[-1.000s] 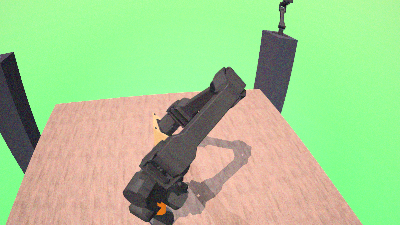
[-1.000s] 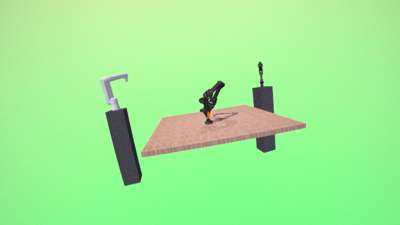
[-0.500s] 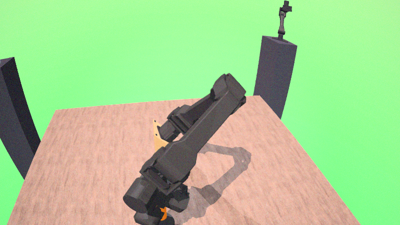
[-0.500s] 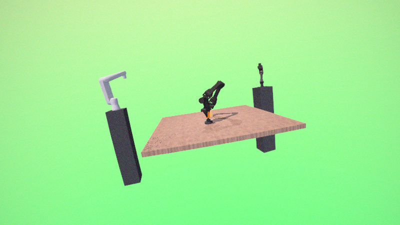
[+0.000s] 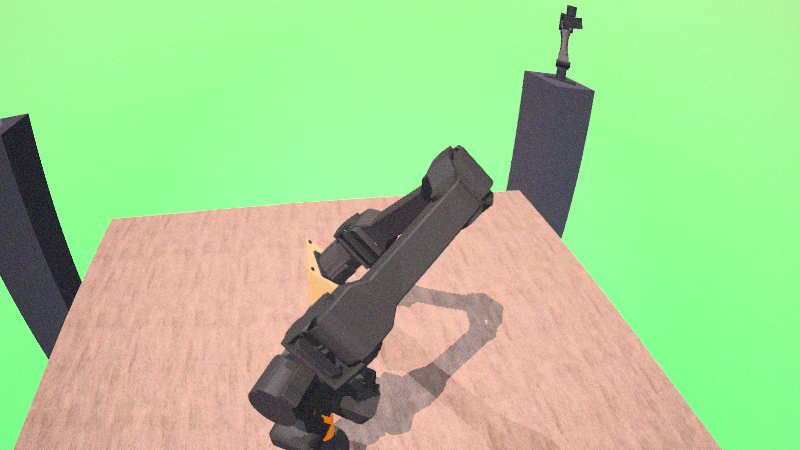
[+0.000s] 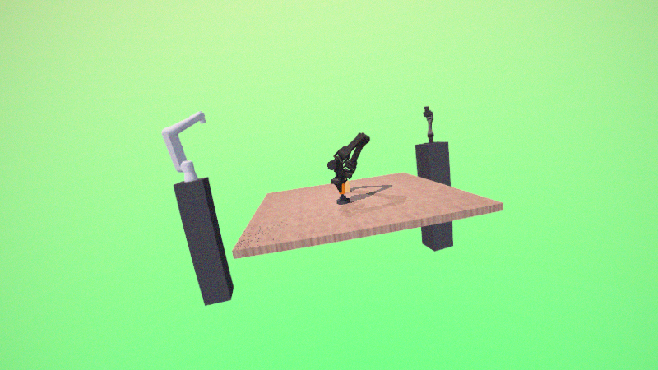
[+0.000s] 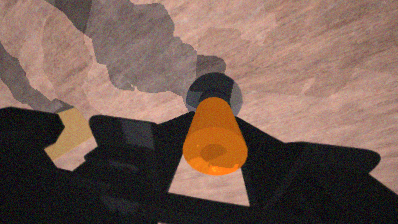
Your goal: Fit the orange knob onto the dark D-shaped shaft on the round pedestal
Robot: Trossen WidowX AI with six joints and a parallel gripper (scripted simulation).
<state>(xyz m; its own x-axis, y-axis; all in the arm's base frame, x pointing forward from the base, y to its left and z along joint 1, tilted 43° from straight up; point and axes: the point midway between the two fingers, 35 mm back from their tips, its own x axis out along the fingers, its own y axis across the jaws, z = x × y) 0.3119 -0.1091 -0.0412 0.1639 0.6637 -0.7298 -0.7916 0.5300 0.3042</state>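
The orange knob is 20 mm above my gripper tip. The rest, counted from my gripper tip: dark round pedestal (40 mm below).
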